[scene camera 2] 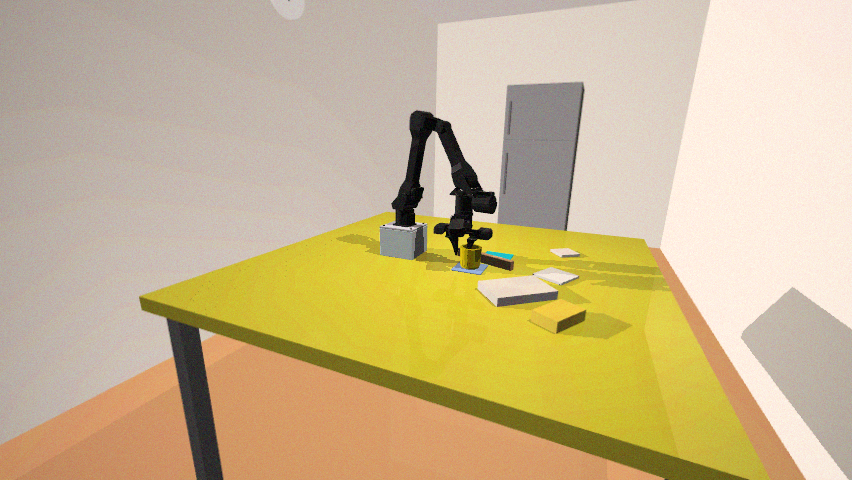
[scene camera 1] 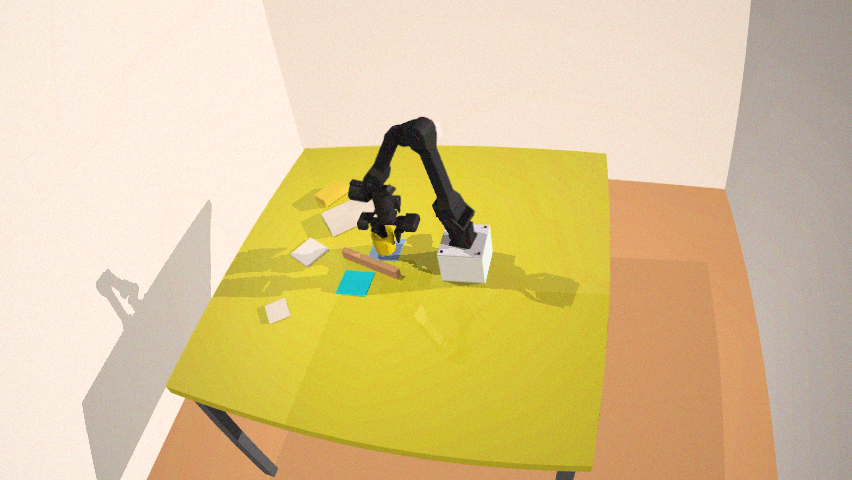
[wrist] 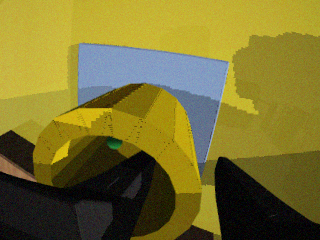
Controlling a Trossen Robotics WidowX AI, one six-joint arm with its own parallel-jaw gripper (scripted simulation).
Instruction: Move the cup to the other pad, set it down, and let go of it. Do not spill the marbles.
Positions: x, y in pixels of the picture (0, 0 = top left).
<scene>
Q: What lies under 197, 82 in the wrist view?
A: A blue pad.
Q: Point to a white slab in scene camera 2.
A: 526, 289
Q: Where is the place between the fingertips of the gripper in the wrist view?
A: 186, 159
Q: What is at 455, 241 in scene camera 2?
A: The gripper.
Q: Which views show the gripper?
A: Scene camera 2, scene camera 1 and the wrist view: all of them.
</scene>
